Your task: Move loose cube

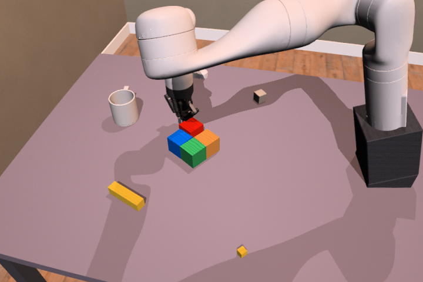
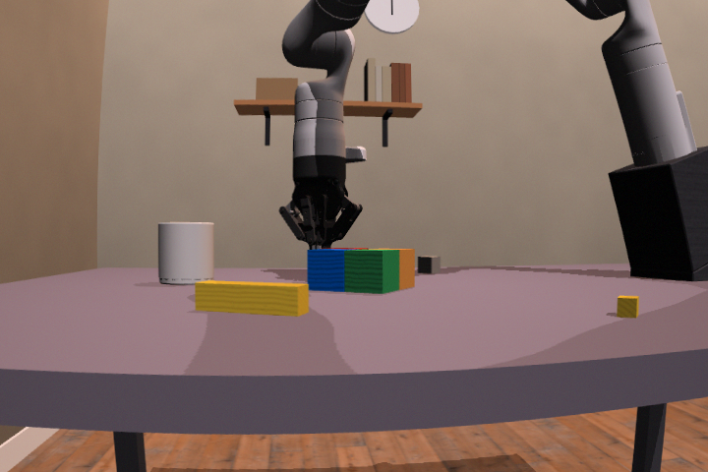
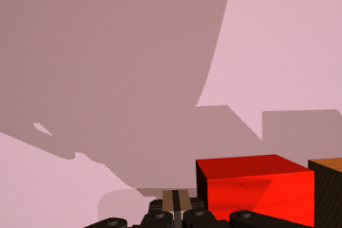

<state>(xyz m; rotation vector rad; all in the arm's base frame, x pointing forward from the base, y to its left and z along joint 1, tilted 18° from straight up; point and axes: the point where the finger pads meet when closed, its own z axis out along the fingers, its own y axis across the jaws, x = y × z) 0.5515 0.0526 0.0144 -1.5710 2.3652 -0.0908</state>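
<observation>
Now: the blue cube 80 mm to the left of my hand, 30 mm behind it and 10 mm below it. Also, from my hand: orange cube: 100 mm behind, 50 mm to the left, 10 mm below; then green cube: 90 mm to the left, 80 mm behind, 10 mm below; then red cube: 40 mm behind, 20 mm to the left, 10 mm below.
</observation>
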